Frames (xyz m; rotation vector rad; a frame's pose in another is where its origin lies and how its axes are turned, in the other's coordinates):
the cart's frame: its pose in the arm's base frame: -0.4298 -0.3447 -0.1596 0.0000 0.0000 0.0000
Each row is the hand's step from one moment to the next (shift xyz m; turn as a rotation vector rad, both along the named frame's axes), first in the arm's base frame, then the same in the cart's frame.
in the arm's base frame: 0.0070 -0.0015 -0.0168 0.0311 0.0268 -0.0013
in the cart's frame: 0.0070 -0.0015 -0.0168 0.0311 0.0268 -0.0013
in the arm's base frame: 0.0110 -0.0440 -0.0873 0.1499 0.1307 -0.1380
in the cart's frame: 0.0110 -0.0440 -0.0873 0.1499 0.1307 -0.1380
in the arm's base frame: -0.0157 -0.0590 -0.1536 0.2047 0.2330 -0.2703
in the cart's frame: -0.0157 -0.0590 -0.1536 0.2047 0.2330 -0.2703
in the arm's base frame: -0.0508 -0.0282 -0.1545 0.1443 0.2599 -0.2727
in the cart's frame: -0.0508 -0.0282 -0.1545 0.1443 0.2599 -0.2727
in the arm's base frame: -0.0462 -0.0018 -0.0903 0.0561 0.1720 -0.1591
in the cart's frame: -0.0462 -0.0018 -0.0903 0.0561 0.1720 -0.1591
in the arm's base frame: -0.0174 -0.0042 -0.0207 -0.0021 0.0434 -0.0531
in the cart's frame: -0.0174 -0.0042 -0.0207 -0.0021 0.0434 -0.0531
